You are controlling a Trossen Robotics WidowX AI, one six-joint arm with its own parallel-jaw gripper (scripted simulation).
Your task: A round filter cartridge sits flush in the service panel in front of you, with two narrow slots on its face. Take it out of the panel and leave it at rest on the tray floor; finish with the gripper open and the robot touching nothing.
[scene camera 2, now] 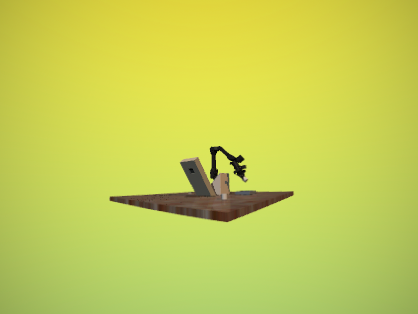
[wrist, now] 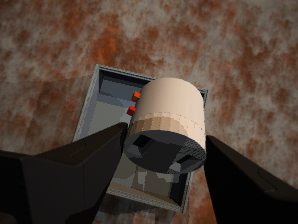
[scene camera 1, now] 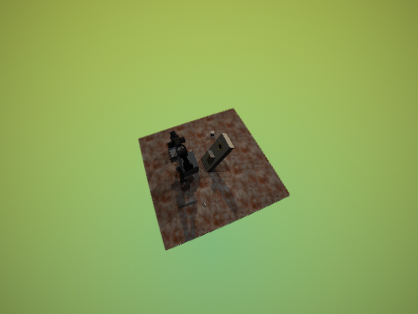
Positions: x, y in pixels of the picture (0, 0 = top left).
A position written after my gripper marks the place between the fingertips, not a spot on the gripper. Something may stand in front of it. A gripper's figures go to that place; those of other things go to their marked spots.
Labels:
My gripper [wrist: 165, 135]: 11 cm from the lens. A round filter cartridge [wrist: 166, 134]: 8 cm from the lens. A grey tray [wrist: 109, 96] is 26 cm from the lens. The marked spots on the grey tray and the round filter cartridge are 19 cm apart.

